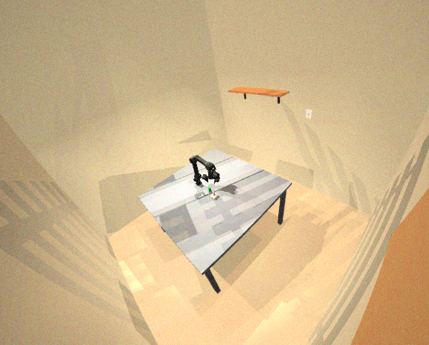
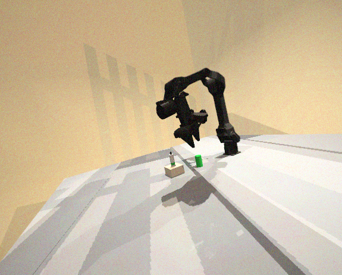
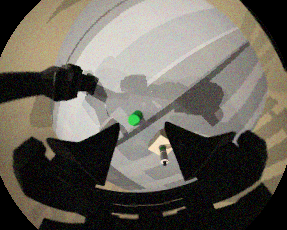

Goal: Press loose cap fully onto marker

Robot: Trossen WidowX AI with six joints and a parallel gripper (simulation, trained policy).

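Right now the green cap is 80 mm below my gripper tip, 30 mm to the right of it and 20 mm behind it. Round my gripper tip: tan holder block (100 mm ahead, 90 mm below, 60 mm to the right).
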